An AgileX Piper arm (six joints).
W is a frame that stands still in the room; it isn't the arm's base.
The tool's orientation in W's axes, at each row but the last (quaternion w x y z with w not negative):
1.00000 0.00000 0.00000 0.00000
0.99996 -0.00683 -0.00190 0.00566
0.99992 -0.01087 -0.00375 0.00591
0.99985 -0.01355 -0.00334 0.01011
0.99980 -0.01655 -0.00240 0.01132
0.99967 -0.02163 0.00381 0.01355
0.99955 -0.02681 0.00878 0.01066
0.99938 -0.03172 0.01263 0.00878
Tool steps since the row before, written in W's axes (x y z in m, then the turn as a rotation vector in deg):
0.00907 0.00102 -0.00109 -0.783 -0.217 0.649
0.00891 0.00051 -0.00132 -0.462 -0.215 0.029
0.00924 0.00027 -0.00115 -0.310 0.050 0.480
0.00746 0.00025 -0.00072 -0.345 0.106 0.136
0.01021 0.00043 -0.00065 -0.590 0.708 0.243
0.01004 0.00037 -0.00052 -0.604 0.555 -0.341
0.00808 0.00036 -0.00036 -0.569 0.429 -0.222
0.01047 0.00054 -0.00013 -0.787 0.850 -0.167
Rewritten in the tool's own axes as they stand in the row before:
0.00907 0.00102 -0.00109 -0.783 -0.217 0.649
0.00891 0.00043 -0.00135 -0.464 -0.210 0.028
0.00923 0.00019 -0.00121 -0.306 0.043 0.483
0.00746 0.00012 -0.00076 -0.342 0.109 0.141
0.01021 0.00022 -0.00069 -0.573 0.713 0.269
0.01005 0.00012 -0.00043 -0.586 0.585 -0.321
0.00809 0.00020 -0.00020 -0.556 0.453 -0.208
0.01048 0.00035 0.00016 -0.768 0.873 -0.132

